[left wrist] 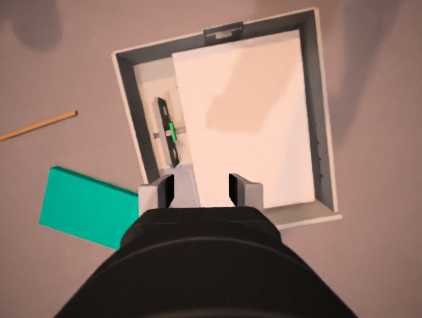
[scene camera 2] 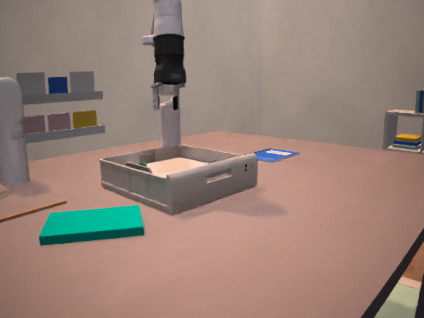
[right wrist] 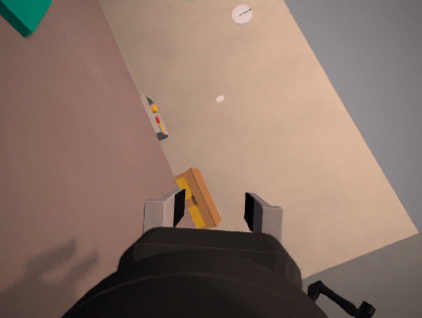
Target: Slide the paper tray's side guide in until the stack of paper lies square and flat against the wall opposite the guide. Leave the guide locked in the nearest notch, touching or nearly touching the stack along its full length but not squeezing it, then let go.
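Places are measured from the left arm's base along level axes (x right, y ahead, z up), in centimetres.
Pixels of known places: left gripper, fingertip midpoint: (left wrist: 201, 185) (scene camera 2: 166, 109); right gripper, fingertip midpoint: (right wrist: 214, 203); right arm's base, origin of the base link: (scene camera 2: 15, 181).
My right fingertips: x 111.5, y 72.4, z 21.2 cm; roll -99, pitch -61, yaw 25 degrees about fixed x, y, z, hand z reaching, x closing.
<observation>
Ahead of a thing's pixels: the offset from my right fingertips to its top centre.
The grey paper tray {dy -12.7, dx -81.5, dz -11.8 cm} (scene camera 2: 192, 192) (left wrist: 315, 100) stands on the table. The white paper stack {dy -14.1, dx -84.5, dz -16.9 cm} (scene camera 2: 177, 165) (left wrist: 245, 150) lies in it, its right edge close along the right wall in the left wrist view; whether they touch is unclear. The side guide {dy -13.9, dx -71.4, dz -13.1 cm} (scene camera 2: 138, 167) (left wrist: 165, 132), with a green latch {dy -14.1, dx -72.4, dz -13.1 cm} (scene camera 2: 143, 164) (left wrist: 173, 131), stands left of the stack in the left wrist view, with a gap between them. My left gripper (scene camera 2: 165, 104) (left wrist: 201, 185) is open and empty, high above the tray. My right gripper (right wrist: 214, 203) is open and empty, near the table edge, away from the tray.
A teal block {dy +2.6, dx -53.1, dz -19.4 cm} (scene camera 2: 92, 223) (left wrist: 87, 207) (right wrist: 27, 15) lies beside the tray. An orange stick {dy -15.0, dx -43.2, dz -20.5 cm} (scene camera 2: 35, 210) (left wrist: 40, 125) lies farther left. A blue booklet {dy -27.1, dx -131.7, dz -20.4 cm} (scene camera 2: 275, 156) lies behind the tray. An orange box (right wrist: 205, 197) and a small grey box (right wrist: 152, 117) show beyond the table edge.
</observation>
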